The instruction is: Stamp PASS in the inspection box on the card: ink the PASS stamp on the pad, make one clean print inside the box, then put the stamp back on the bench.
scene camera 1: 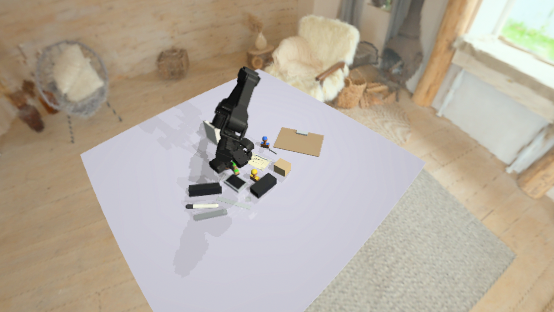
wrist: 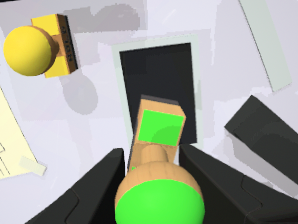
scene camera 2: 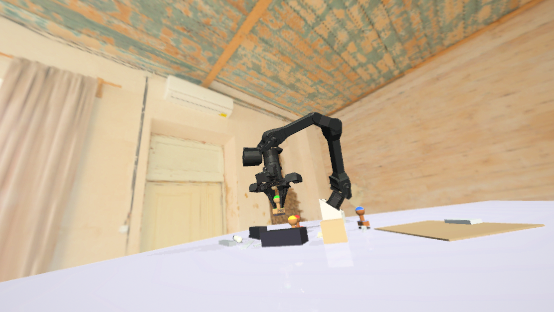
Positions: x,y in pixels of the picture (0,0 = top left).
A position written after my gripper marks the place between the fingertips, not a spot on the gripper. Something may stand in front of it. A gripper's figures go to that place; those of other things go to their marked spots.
Scene:
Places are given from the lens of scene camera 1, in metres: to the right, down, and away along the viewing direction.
my gripper [scene camera 1: 235,168]: -0.17, 0.05, 1.03
clipboard [scene camera 1: 304,142]: 0.14, -0.07, 1.27

